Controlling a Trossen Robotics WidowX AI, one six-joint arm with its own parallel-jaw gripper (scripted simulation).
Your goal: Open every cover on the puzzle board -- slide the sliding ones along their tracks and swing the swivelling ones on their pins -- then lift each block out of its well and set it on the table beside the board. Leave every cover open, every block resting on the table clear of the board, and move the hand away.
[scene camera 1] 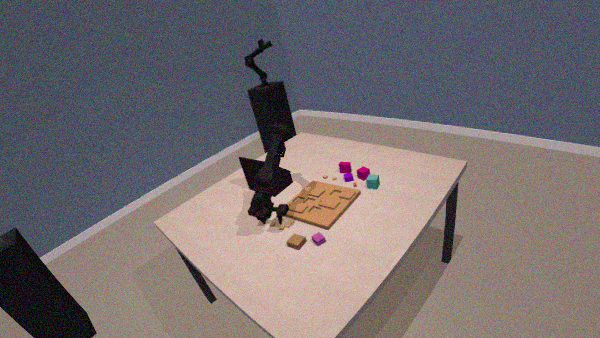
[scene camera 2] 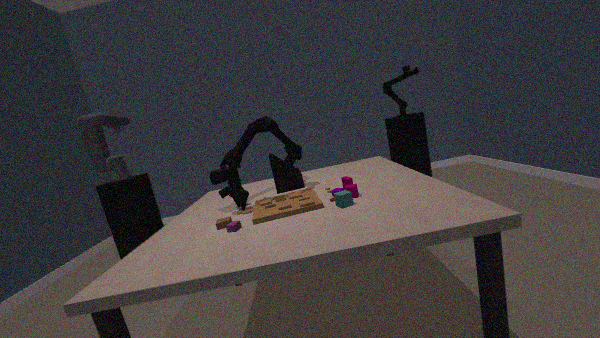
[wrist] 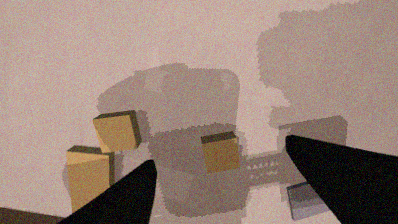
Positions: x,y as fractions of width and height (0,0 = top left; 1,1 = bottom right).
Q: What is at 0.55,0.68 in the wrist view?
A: A small tan block.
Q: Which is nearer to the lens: the tiny grey block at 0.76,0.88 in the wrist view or the small tan block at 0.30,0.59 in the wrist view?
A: The small tan block.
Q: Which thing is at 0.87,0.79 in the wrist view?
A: My gripper.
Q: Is my gripper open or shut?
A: Open.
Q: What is my gripper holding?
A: Nothing.
